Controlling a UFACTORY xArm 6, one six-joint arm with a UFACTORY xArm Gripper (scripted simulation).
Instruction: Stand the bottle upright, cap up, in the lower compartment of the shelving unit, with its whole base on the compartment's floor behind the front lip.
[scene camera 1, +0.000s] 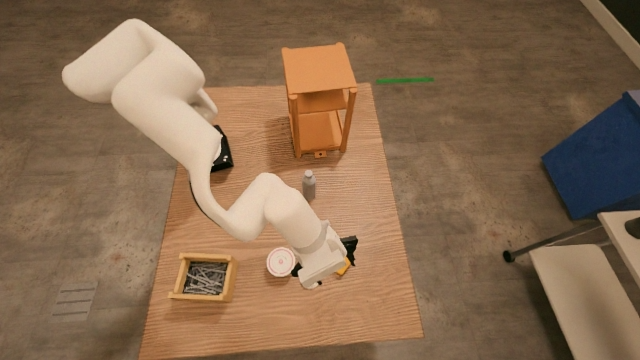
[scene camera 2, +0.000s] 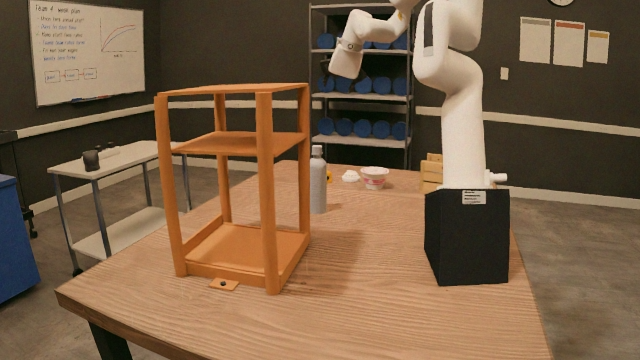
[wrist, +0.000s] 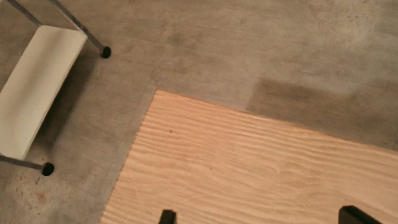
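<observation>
A grey bottle (scene camera 2: 318, 168) is visible; in the wrist view the bottle is out of frame. The gripper (scene camera 2: 337, 88) is visible too, and scene camera 1 also shows the gripper (scene camera 1: 335, 270).
</observation>
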